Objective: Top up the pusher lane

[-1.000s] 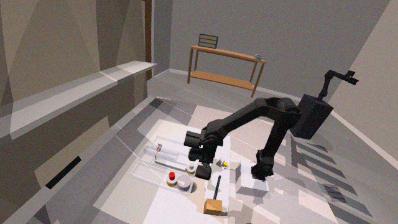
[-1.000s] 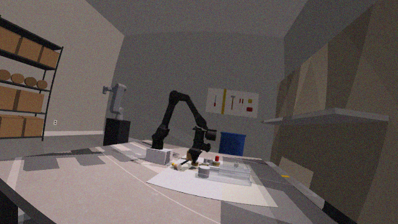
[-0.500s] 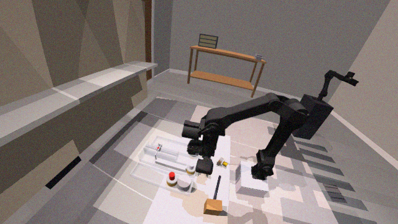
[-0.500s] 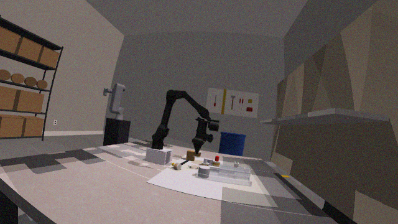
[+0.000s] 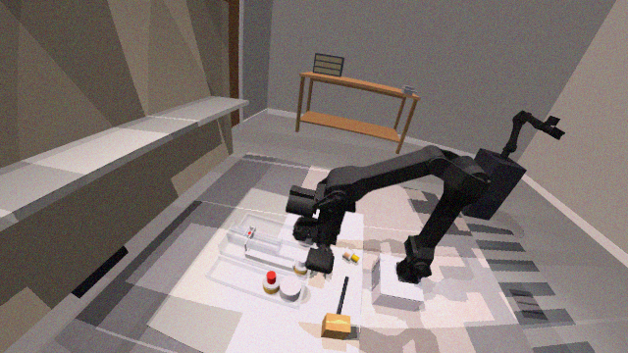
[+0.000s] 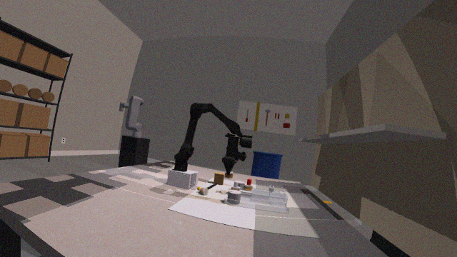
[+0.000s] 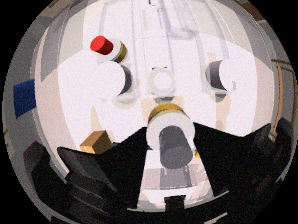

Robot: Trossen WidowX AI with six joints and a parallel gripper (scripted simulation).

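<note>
Right now the clear pusher lane fixture is 20 cm ahead of my gripper tip, 3 cm to the right of it and 9 cm below it.
</note>
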